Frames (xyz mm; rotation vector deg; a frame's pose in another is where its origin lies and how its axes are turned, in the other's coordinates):
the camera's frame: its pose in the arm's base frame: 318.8 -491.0 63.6 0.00 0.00 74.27
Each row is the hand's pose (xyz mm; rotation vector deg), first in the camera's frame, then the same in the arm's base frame.
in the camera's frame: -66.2 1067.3 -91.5 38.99 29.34 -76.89
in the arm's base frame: -726.5 -265.4 -27.9 12.33 43.27 -6.76
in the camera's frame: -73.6 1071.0 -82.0 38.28 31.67 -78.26
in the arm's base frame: -732.0 -271.5 -18.4 10.48 44.46 -8.28
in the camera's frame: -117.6 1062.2 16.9 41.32 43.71 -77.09
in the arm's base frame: -735.5 -316.2 80.5 6.02 54.96 -9.14
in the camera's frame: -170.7 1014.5 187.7 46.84 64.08 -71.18
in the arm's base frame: -704.0 -380.3 251.3 -1.24 73.37 -8.12
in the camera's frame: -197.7 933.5 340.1 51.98 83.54 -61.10
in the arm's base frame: -633.3 -428.2 403.7 -8.42 91.71 -4.55
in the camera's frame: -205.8 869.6 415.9 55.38 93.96 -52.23
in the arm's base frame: -574.0 -453.3 479.5 -11.92 102.70 -0.26
